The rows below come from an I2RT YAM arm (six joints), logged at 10 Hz.
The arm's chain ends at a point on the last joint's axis. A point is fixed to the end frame.
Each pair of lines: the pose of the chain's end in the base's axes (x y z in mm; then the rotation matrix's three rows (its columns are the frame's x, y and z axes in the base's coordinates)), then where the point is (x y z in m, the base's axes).
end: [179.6 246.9 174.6], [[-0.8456 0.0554 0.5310], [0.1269 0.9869 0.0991], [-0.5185 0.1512 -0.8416]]
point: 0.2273 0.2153 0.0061
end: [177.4 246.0 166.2], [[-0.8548 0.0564 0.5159], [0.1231 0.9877 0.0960], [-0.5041 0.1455 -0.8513]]
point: 0.2222 0.2137 -0.0029
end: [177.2 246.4 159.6], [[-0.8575 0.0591 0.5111], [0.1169 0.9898 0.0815], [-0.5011 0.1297 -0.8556]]
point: 0.2210 0.2113 -0.0093
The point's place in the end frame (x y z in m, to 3 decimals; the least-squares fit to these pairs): 0.043 -0.054 0.164
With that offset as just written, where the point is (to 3 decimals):
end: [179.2 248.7 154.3], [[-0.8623 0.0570 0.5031], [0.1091 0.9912 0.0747], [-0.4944 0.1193 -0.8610]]
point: 0.222 0.212 -0.015
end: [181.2 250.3 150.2], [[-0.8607 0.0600 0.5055], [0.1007 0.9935 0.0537], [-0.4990 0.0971 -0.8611]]
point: 0.224 0.210 -0.018
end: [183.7 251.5 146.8], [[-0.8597 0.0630 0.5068], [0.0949 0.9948 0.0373], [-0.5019 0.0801 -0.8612]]
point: 0.226 0.208 -0.020
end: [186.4 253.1 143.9], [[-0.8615 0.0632 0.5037], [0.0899 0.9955 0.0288], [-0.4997 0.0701 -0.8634]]
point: 0.229 0.208 -0.023
